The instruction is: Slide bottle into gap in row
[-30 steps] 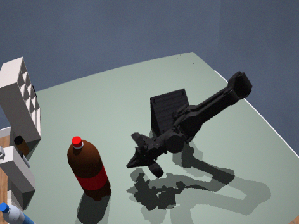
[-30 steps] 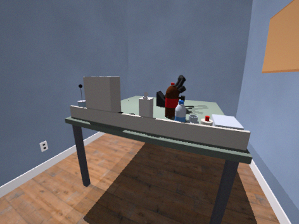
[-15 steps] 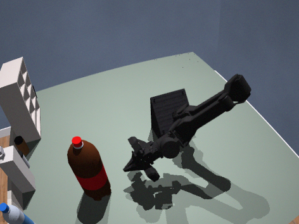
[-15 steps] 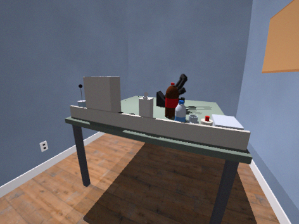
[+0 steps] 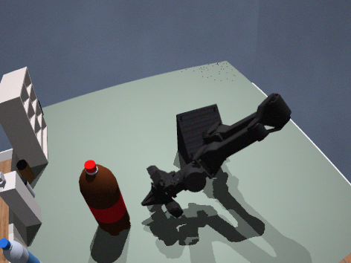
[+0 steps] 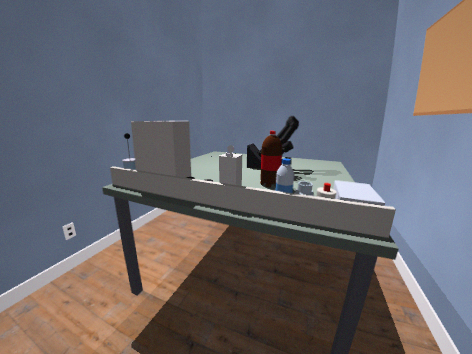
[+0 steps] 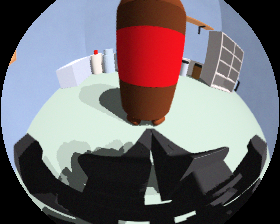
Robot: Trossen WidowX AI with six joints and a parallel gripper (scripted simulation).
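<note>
The brown cola bottle lies 14 cm ahead of my hand, 7 cm above it and 1 cm to the right of it. From my hand the other things lie so: grey jar (46 cm ahead, 16 cm to the left, 2 cm below); then low white rail (48 cm ahead, 21 cm to the right, 3 cm below); then blue-capped bottle (46 cm ahead, 8 cm to the left, 2 cm above).
</note>
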